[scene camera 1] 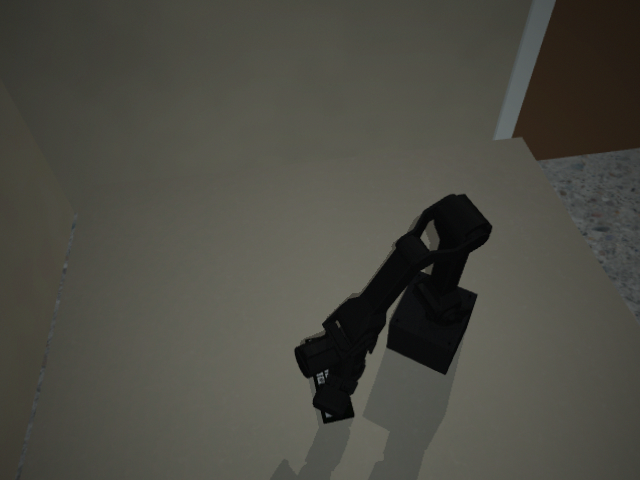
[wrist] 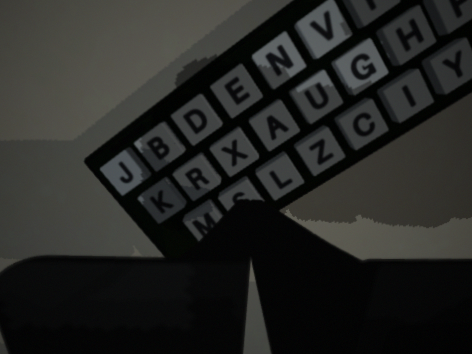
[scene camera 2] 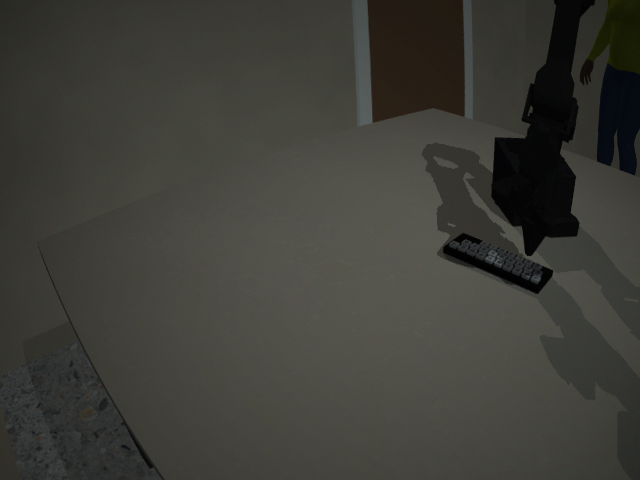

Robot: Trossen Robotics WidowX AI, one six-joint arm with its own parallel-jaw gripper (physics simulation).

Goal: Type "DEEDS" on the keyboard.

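Places are measured from the arm's base along level axes (x ahead, y left, z up), in millimetres.
Pixels of known places: gripper, between the fingertips: (scene camera 1: pixel 342 390) (wrist: pixel 248 211) (scene camera 2: pixel 528 254); arm's base, origin of its link: (scene camera 1: pixel 443 314).
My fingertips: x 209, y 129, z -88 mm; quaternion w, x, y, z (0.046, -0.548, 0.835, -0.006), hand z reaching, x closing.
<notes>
Ahead of a thing's pixels: the offset from my fingertips to its top centre. Level surfaces: height alone.
The black keyboard {41 mm right, 29 mm ahead, 11 mm down} (scene camera 1: pixel 347 412) (scene camera 2: pixel 480 254) (wrist: pixel 250 115) lies flat on the table, with pale grey letter keys. In the wrist view the D key {7 mm left, 36 mm ahead, 11 mm down} (wrist: pixel 196 121) and E key {11 mm right, 41 mm ahead, 11 mm down} (wrist: pixel 237 91) show in the row farthest from the fingers. The S key {3 mm left, 0 mm ahead, 11 mm down} (wrist: pixel 241 191) is in the row nearest them, its lower part hidden by the fingertips. My gripper (scene camera 2: pixel 529 251) (wrist: pixel 248 211) is shut and empty, its tips pointing down at the keyboard's near long edge by the S key. I cannot tell whether they touch it. In scene camera 1 the arm hides much of the keyboard.
The M key {20 mm left, 4 mm back, 11 mm down} (wrist: pixel 202 226) and L key {15 mm right, 4 mm ahead, 11 mm down} (wrist: pixel 280 178) flank the S key. The arm's base (scene camera 1: pixel 431 330) stands on the table {29 mm down} (scene camera 1: pixel 206 310) (scene camera 2: pixel 310 310). Walls and a brown door (scene camera 1: pixel 589 77) (scene camera 2: pixel 416 56) are behind. A person (scene camera 2: pixel 622 46) stands beyond the table.
</notes>
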